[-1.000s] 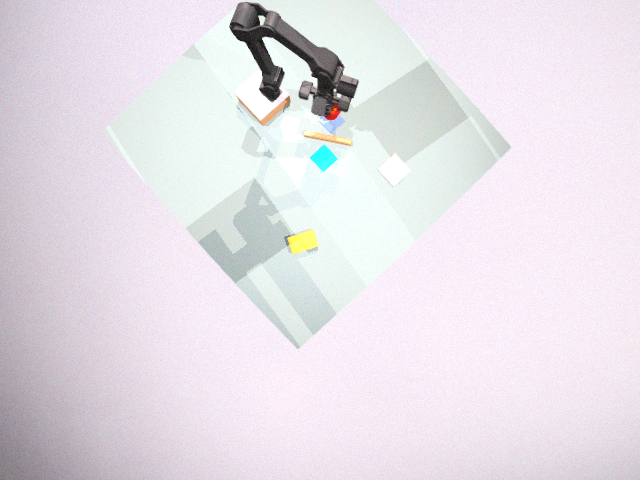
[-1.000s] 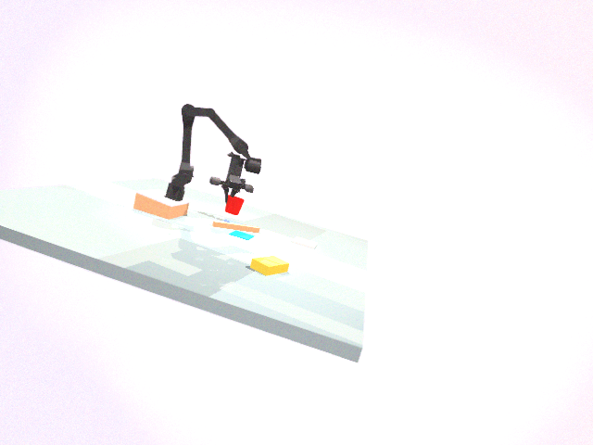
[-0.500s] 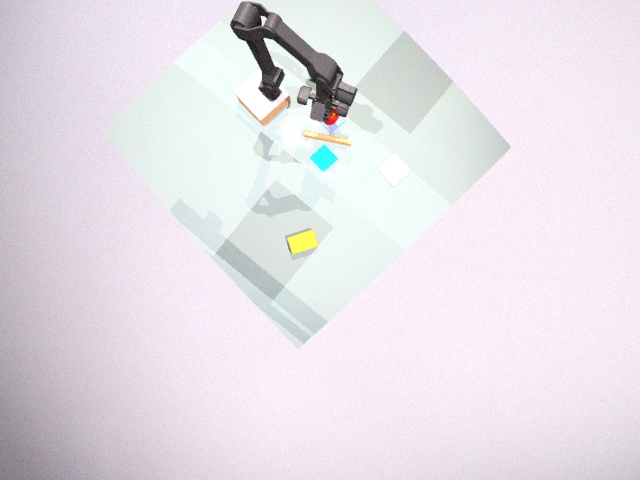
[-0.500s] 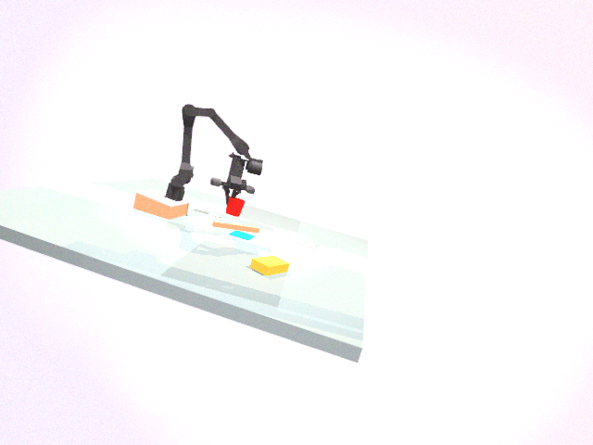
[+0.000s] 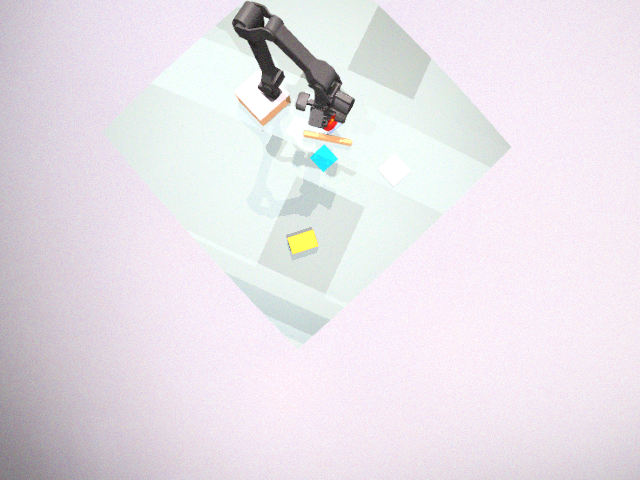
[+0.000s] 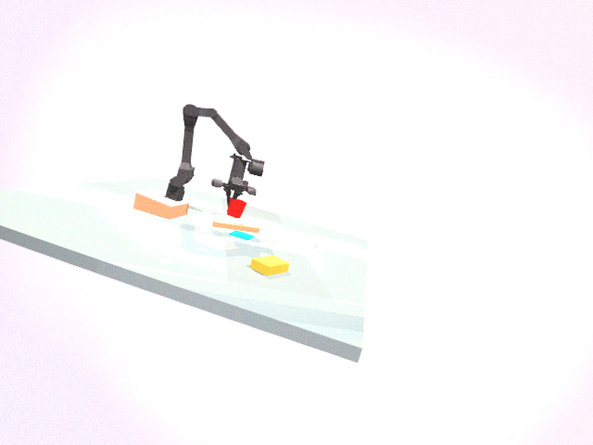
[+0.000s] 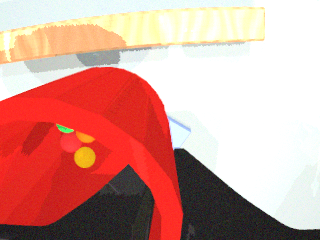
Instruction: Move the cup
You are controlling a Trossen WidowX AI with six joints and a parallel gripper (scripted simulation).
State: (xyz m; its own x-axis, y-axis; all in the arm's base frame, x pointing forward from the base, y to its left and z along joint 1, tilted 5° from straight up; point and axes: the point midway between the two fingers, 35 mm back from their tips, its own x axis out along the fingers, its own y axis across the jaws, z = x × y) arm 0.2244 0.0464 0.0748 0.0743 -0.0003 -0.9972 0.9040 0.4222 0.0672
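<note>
The yellow marble lies 3 cm to the left of my gripper tip, 3 cm ahead of it and 2 cm below it. Round my gripper tip: red cup: 3 cm ahead, 1 cm to the left; blue pad: 9 cm below, 5 cm to the left, 1 cm ahead; wooden bar: 8 cm below, 6 cm ahead, 2 cm to the right.
</note>
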